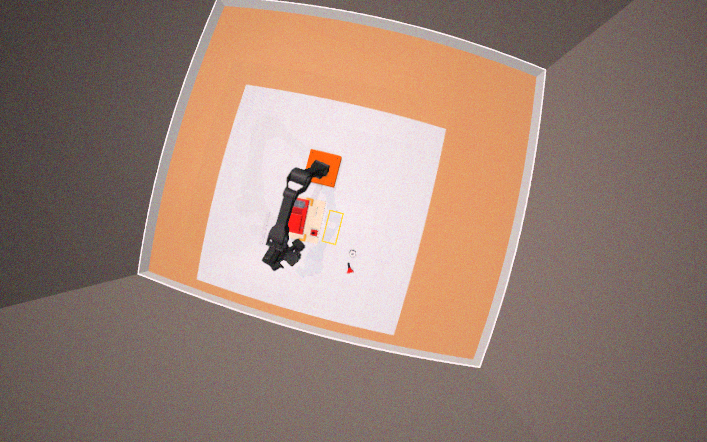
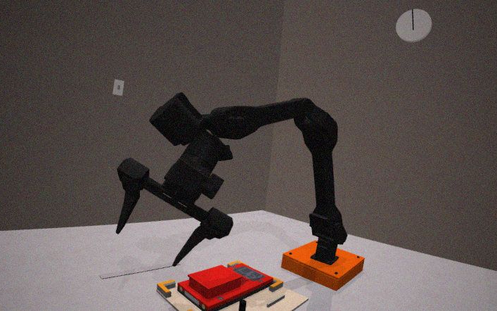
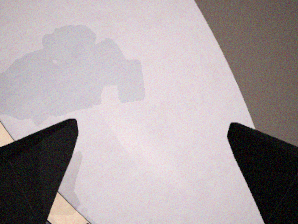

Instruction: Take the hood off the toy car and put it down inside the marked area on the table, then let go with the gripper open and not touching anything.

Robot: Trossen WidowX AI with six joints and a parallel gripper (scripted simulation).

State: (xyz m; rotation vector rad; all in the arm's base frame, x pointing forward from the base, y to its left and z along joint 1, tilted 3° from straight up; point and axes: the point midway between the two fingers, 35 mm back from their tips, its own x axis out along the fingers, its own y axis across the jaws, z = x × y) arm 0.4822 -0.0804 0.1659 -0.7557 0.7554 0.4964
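The red hood lies 20 cm behind my gripper tip, 13 cm below it and 5 cm to the right of it. Also, from my gripper tip: thin grey strip (24 cm to the right, 17 cm below, 13 cm behind).
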